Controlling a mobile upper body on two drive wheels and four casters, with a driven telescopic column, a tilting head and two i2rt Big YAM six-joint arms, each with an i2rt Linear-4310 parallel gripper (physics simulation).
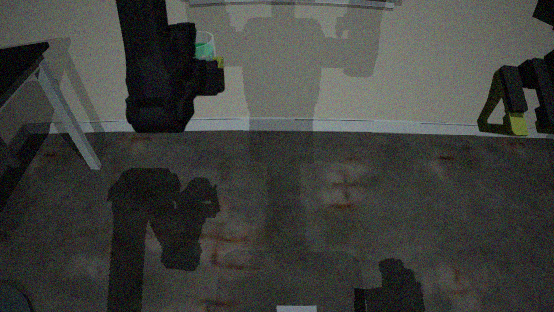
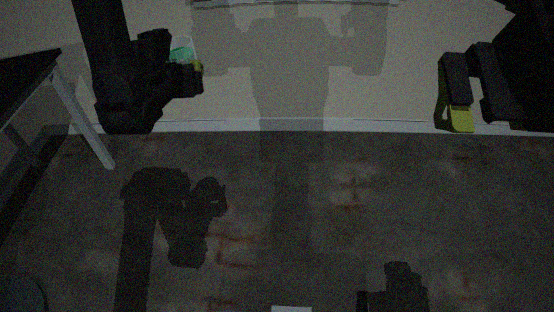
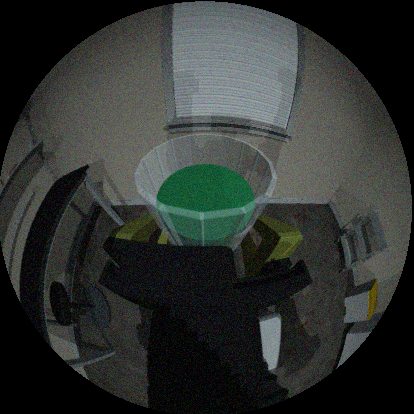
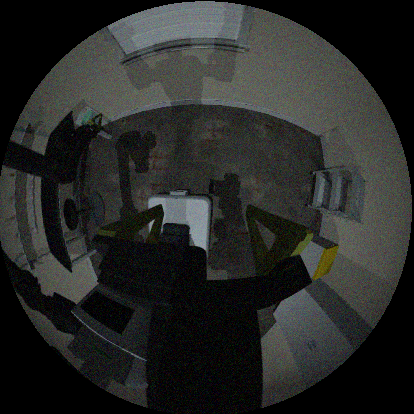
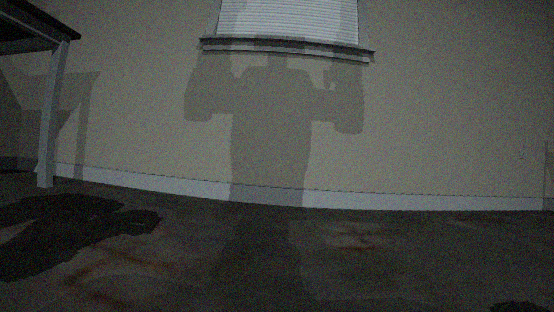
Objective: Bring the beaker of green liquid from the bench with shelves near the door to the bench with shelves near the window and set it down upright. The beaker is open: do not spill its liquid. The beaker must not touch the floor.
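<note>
My left gripper (image 1: 210,59) (image 2: 186,61) (image 3: 204,208) is shut on the beaker of green liquid (image 1: 204,49) (image 2: 182,53) (image 3: 205,192) (image 4: 88,118). The beaker is held upright in the air, its open rim up, with green liquid inside. Its lower part is hidden by the gripper. My right gripper (image 1: 533,120) (image 2: 481,116) (image 4: 204,208) is open and empty, at the right. A black-topped bench (image 1: 20,60) (image 2: 25,70) (image 3: 37,240) (image 4: 52,220) with shelves stands at the left, near the window wall. The beaker is apart from it.
A window (image 3: 235,65) (image 4: 185,25) (image 5: 287,22) is in the wall ahead. A round stool (image 3: 61,302) (image 4: 71,214) stands by the bench. At the right are grey steps (image 3: 360,240) (image 4: 337,190) and a white box with a yellow side (image 3: 357,305) (image 4: 326,261).
</note>
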